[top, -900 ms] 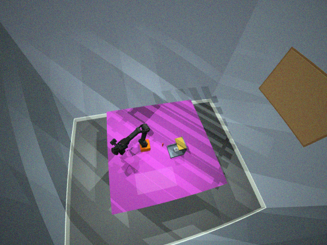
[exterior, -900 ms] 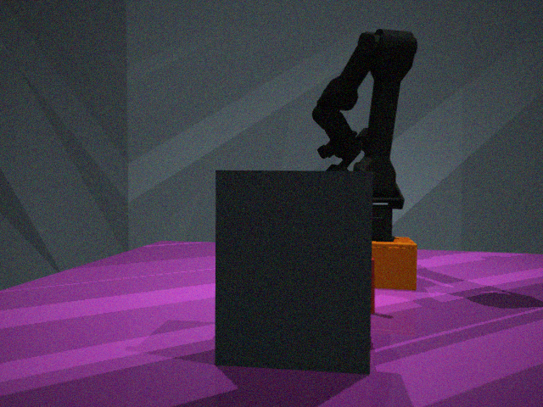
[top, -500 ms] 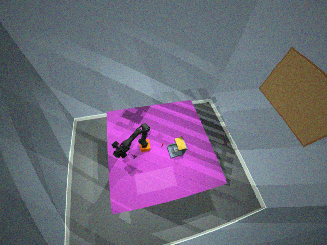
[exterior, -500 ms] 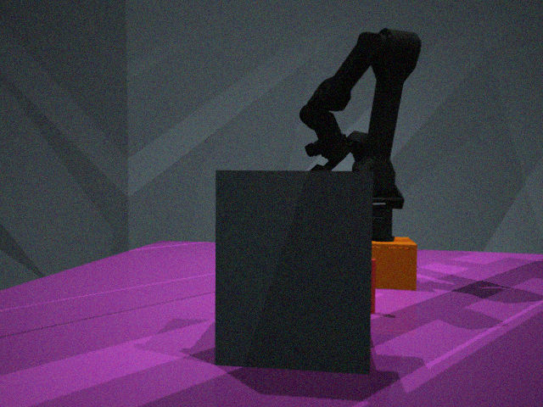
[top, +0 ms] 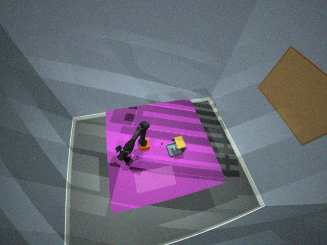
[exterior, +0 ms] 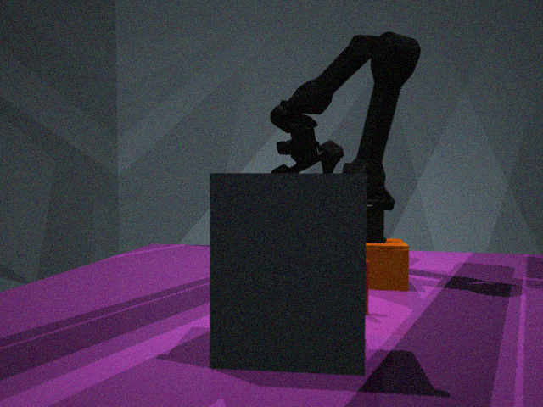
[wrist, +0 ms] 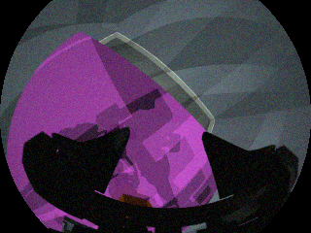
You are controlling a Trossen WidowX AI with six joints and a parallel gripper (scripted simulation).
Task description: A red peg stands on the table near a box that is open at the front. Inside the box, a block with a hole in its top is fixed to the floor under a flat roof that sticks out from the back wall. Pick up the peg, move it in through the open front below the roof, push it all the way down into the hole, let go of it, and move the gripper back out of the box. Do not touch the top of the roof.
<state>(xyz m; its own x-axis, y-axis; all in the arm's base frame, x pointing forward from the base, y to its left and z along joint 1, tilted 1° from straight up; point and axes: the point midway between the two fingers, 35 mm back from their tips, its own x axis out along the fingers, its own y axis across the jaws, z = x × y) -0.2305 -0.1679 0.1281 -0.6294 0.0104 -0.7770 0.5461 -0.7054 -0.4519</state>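
The red peg lies 48 cm ahead of my gripper tip, 18 cm to the left of it and 14 cm below it. Also, from my gripper tip: dark back wall 70 cm ahead, 12 cm to the left, 7 cm below; yellow roof 66 cm ahead, 11 cm to the left, 2 cm above.
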